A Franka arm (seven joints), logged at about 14 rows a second.
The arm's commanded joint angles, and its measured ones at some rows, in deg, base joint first. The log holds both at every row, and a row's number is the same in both.
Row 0, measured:
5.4, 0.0, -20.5, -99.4, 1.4, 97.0, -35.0
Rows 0 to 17, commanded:
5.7, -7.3, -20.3, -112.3, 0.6, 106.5, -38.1
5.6, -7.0, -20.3, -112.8, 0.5, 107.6, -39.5
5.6, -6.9, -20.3, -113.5, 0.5, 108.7, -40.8
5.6, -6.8, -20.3, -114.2, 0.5, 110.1, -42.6
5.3, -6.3, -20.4, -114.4, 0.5, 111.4, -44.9
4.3, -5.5, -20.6, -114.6, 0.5, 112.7, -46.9
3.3, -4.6, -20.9, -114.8, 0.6, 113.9, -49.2
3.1, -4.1, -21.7, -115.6, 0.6, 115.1, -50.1
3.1, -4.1, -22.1, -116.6, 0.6, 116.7, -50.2
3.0, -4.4, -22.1, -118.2, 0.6, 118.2, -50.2
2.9, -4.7, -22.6, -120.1, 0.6, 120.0, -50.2
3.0, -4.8, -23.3, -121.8, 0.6, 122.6, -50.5
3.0, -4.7, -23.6, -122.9, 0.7, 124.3, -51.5
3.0, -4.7, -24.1, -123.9, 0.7, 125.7, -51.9
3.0, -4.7, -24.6, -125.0, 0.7, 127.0, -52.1
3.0, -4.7, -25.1, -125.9, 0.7, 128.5, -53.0
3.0, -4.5, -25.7, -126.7, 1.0, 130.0, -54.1
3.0, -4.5, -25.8, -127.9, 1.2, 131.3, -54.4
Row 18, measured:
3.1, -3.6, -24.8, -124.4, 1.0, 127.0, -52.1
